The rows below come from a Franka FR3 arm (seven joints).
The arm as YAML. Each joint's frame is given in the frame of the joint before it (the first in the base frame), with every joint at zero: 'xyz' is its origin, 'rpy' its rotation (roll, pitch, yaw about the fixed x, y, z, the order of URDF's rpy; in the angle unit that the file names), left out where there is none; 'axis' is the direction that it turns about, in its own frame. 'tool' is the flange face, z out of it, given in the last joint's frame.
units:
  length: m
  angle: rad
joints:
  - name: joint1
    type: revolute
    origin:
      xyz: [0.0, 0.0, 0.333]
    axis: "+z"
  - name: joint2
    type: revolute
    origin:
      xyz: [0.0, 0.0, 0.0]
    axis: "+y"
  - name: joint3
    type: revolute
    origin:
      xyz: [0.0, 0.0, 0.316]
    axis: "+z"
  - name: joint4
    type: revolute
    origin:
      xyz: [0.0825, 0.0, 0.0]
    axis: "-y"
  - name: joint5
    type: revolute
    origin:
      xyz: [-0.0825, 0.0, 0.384]
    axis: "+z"
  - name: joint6
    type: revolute
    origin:
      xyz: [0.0, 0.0, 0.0]
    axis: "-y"
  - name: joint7
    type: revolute
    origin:
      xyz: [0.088, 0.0, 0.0]
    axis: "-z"
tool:
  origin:
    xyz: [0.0, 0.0, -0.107]
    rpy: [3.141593, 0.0, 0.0]
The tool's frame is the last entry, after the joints.
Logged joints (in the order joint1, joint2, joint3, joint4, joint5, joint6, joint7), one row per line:
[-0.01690, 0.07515, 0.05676, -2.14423, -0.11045, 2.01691, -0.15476]
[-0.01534, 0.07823, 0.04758, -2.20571, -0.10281, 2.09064, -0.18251]
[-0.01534, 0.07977, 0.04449, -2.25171, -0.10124, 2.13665, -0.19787]
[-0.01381, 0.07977, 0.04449, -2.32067, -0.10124, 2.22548, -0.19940]
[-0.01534, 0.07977, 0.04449, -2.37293, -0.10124, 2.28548, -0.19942]
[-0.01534, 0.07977, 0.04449, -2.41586, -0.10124, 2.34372, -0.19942]
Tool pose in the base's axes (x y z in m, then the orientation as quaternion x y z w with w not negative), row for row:
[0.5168, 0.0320, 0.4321, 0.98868, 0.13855, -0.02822, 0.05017]
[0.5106, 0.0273, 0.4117, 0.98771, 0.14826, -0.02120, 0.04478]
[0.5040, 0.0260, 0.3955, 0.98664, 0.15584, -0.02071, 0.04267]
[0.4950, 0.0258, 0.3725, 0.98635, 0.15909, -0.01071, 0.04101]
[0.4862, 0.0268, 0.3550, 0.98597, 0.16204, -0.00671, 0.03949]
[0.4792, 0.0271, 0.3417, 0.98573, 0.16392, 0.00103, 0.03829]
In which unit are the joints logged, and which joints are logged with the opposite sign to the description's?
The joints are logged in radians. Opposite sign: joint1, joint2.
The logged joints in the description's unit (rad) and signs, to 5 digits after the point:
[0.01690, -0.07515, 0.05676, -2.14423, -0.11045, 2.01691, -0.15476]
[0.01534, -0.07823, 0.04758, -2.20571, -0.10281, 2.09064, -0.18251]
[0.01534, -0.07977, 0.04449, -2.25171, -0.10124, 2.13665, -0.19787]
[0.01381, -0.07977, 0.04449, -2.32067, -0.10124, 2.22548, -0.19940]
[0.01534, -0.07977, 0.04449, -2.37293, -0.10124, 2.28548, -0.19942]
[0.01534, -0.07977, 0.04449, -2.41586, -0.10124, 2.34372, -0.19942]

